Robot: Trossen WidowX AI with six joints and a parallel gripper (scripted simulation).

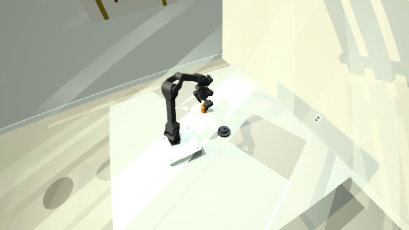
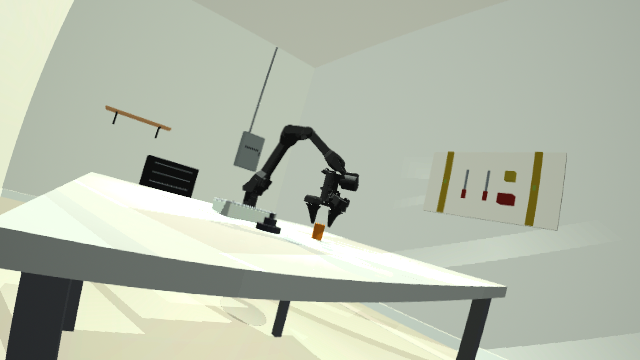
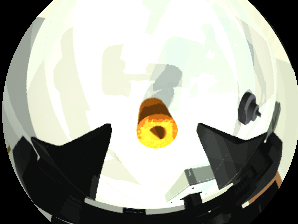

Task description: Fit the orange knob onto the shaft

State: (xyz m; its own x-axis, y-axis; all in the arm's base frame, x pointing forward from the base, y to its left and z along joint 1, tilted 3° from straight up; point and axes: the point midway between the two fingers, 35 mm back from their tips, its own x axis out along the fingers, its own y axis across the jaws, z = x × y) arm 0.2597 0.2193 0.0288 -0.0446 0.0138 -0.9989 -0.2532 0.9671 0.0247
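Now: gripper tip 30 mm above the orange knob. From my gripper tip the other things lie so: round dark pedestal: 70 mm ahead, 230 mm to the right, 30 mm below.
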